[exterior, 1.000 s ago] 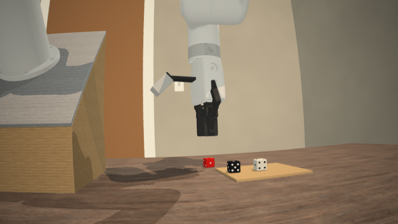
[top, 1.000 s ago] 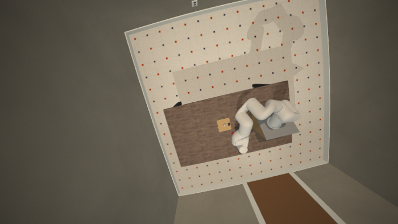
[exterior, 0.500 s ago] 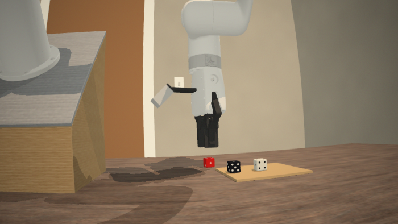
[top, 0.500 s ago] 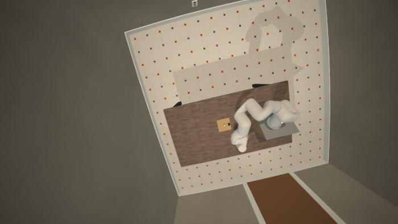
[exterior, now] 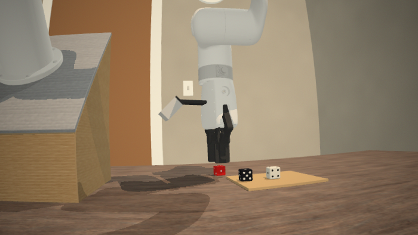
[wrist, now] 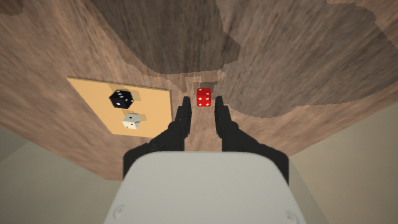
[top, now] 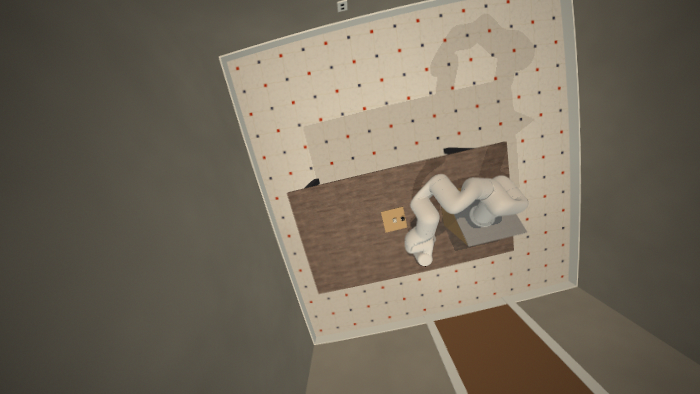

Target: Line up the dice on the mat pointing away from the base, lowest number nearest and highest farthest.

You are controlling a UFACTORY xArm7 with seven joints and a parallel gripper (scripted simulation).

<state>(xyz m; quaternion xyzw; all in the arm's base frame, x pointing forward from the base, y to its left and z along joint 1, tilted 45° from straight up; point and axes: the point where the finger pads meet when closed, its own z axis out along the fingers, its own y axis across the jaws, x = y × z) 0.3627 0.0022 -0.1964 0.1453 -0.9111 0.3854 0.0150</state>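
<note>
The red die is 40 mm below my hand. Round my hand: tan mat 90 mm ahead, 110 mm to the right, 50 mm below.
</note>
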